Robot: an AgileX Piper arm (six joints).
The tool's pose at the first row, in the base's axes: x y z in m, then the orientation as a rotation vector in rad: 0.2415 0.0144 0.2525 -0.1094 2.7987 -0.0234
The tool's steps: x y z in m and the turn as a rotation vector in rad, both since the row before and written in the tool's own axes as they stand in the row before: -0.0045 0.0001 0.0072 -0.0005 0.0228 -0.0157; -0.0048 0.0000 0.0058 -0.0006 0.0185 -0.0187; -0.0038 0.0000 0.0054 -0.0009 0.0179 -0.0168; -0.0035 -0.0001 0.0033 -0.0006 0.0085 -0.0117; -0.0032 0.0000 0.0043 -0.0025 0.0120 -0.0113; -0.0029 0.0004 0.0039 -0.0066 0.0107 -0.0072; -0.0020 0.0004 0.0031 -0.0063 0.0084 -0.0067; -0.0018 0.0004 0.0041 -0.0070 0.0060 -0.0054; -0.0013 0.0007 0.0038 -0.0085 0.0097 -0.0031; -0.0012 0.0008 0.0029 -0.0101 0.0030 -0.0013; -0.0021 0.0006 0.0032 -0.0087 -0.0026 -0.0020; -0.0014 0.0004 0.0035 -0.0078 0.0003 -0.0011
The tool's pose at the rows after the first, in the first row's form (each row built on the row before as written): 0.2481 0.0148 0.2472 -0.1320 2.8207 -0.0279; 0.2545 0.0152 0.2432 -0.1591 2.8380 -0.0327; 0.2597 0.0156 0.2392 -0.1837 2.8546 -0.0366; 0.2640 0.0159 0.2370 -0.2008 2.8621 -0.0390; 0.2682 0.0163 0.2337 -0.2180 2.8732 -0.0390; 0.2719 0.0171 0.2307 -0.2301 2.8836 -0.0321; 0.2745 0.0178 0.2282 -0.2414 2.8917 -0.0253; 0.2771 0.0185 0.2246 -0.2508 2.8976 -0.0169; 0.2791 0.0194 0.2212 -0.2574 2.9075 -0.0063; 0.2808 0.0204 0.2186 -0.2612 2.9111 0.0078; 0.2834 0.0214 0.2159 -0.2654 2.9088 0.0205; 0.2854 0.0222 0.2128 -0.2683 2.9094 0.0316
